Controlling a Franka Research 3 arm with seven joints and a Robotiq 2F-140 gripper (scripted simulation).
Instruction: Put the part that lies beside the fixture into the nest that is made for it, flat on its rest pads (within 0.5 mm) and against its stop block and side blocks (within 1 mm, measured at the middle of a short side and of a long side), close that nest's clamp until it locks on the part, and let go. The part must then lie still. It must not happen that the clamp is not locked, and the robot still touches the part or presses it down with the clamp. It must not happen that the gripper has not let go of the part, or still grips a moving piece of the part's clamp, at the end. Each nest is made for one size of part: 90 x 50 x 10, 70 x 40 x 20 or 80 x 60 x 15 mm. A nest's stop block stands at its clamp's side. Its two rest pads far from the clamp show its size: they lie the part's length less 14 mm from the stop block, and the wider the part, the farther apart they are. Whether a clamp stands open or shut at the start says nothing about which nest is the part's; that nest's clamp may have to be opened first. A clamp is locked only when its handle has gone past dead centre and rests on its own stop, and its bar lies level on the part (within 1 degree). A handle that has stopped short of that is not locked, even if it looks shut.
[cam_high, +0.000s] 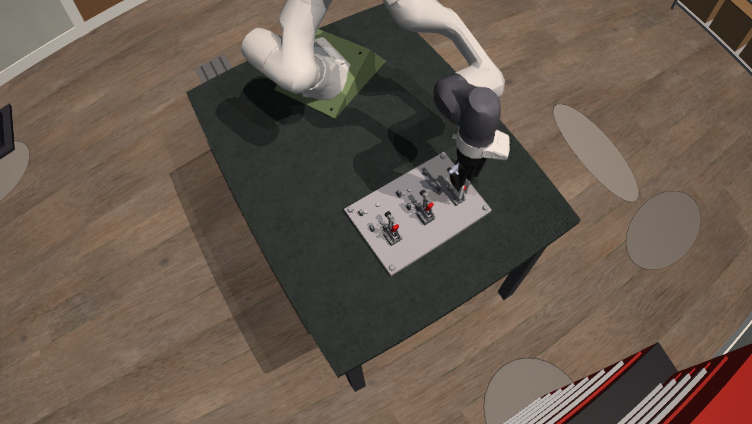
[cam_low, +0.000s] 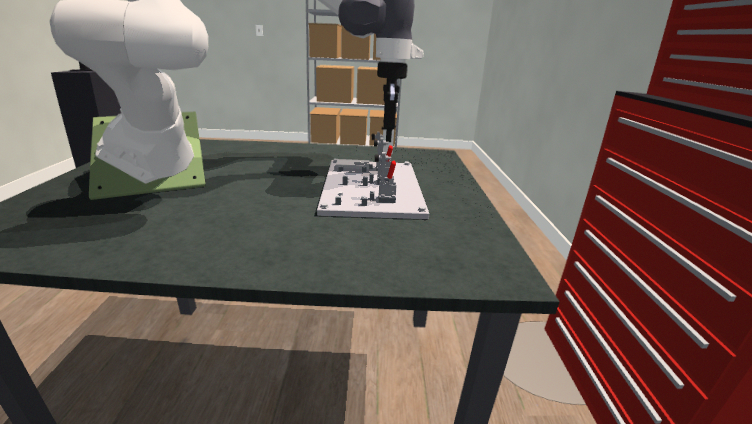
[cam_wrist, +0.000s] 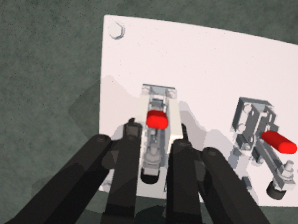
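Now: the clamp 4 cm below my hand and 1 cm behind it. The rest, counted from my hand: light grey fixture plate: 11 cm to the right, 9 cm below, 4 cm behind; then part: 9 cm behind, 7 cm below.
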